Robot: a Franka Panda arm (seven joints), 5 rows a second.
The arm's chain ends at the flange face. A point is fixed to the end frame.
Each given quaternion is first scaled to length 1.
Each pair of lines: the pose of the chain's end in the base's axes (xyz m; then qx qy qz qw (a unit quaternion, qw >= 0)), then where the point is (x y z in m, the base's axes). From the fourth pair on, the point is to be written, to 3 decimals.
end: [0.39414 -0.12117 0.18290 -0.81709 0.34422 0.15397 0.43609]
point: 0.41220 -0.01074 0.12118
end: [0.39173 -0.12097 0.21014 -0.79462 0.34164 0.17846 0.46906]
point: 0.40855 -0.00536 0.15834
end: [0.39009 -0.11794 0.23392 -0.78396 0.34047 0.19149 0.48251]
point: 0.40597 -0.00029 0.18664
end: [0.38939 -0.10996 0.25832 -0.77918 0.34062 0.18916 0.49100]
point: 0.407 0.008 0.213
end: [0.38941 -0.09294 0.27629 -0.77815 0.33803 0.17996 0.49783]
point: 0.409 0.025 0.232
